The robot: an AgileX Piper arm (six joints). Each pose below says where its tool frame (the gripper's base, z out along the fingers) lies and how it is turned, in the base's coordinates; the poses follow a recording.
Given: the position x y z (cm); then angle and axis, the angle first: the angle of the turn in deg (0 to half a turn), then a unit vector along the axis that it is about.
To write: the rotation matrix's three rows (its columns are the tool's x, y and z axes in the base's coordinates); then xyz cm. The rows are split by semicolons. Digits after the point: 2 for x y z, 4 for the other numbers.
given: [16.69, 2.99, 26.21, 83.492, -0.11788, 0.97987, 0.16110]
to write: 0.1257, -0.2625, 0.9567; 0.0576, 0.9647, 0.2571; -0.9904, 0.0228, 0.1364; 16.69, 2.99, 26.21
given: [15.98, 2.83, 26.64, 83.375, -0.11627, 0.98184, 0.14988]
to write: 0.1273, -0.2499, 0.9599; 0.0479, 0.9682, 0.2457; -0.9907, 0.0147, 0.1352; 15.98, 2.83, 26.64
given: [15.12, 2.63, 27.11, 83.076, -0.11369, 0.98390, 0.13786]
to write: 0.1319, -0.2352, 0.9629; 0.0385, 0.9719, 0.2322; -0.9905, 0.0064, 0.1373; 15.12, 2.63, 27.11
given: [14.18, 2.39, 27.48, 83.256, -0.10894, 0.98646, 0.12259]
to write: 0.1279, -0.2166, 0.9678; 0.0269, 0.9763, 0.2149; -0.9914, -0.0015, 0.1307; 14.18, 2.39, 27.48
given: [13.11, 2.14, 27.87, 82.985, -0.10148, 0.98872, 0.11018]
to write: 0.1312, -0.1974, 0.9715; 0.0213, 0.9803, 0.1964; -0.9911, -0.0051, 0.1328; 13.11, 2.14, 27.87
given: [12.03, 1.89, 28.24, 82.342, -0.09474, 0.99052, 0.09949]
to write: 0.1410, -0.1799, 0.9735; 0.0173, 0.9836, 0.1793; -0.9899, -0.0085, 0.1418; 12.03, 1.89, 28.24
